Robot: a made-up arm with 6 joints.
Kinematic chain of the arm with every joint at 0, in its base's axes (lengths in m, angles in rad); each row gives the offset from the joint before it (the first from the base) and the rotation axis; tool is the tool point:
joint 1: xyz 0 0 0.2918 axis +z
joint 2: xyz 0 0 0 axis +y
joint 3: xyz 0 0 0.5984 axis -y
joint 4: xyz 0 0 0 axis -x
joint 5: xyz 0.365 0 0 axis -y
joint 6: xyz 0 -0.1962 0 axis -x
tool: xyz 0 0 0
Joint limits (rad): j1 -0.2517..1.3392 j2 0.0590..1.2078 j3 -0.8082..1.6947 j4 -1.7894..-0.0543 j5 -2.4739..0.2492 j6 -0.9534..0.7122
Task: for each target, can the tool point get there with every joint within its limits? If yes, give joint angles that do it. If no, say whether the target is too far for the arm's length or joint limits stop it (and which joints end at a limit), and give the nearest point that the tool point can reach.
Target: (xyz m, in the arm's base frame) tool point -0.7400 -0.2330 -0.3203
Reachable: no: joint limits stop it (at a limit: joint 1, joint 2, joint 4) | nearest point 0.0153 0.2504 0.2351 | short by 1.055 m
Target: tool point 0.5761 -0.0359 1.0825
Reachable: yes | joints 0.2435 0.4880 1.5038 -0.4836 -1.7195 -0.0624
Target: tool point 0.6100 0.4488 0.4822
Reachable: yes | joints 0.6719 0.7742 0.6513 -1.4252 -1.8625 -0.4769
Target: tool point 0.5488 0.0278 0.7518
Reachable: yes | joints 0.2206 0.2626 0.4085 -1.0774 -0.6694 -0.3893
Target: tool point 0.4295 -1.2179 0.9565
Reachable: no: too far | nearest point 0.6366 -0.3660 0.9458 | short by 0.877 m
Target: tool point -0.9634 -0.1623 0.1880
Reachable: no: joint limits stop it (at a limit: joint 1, joint 2, joint 3, joint 4) | nearest point -0.0126 0.1318 0.4869 | short by 1.039 m
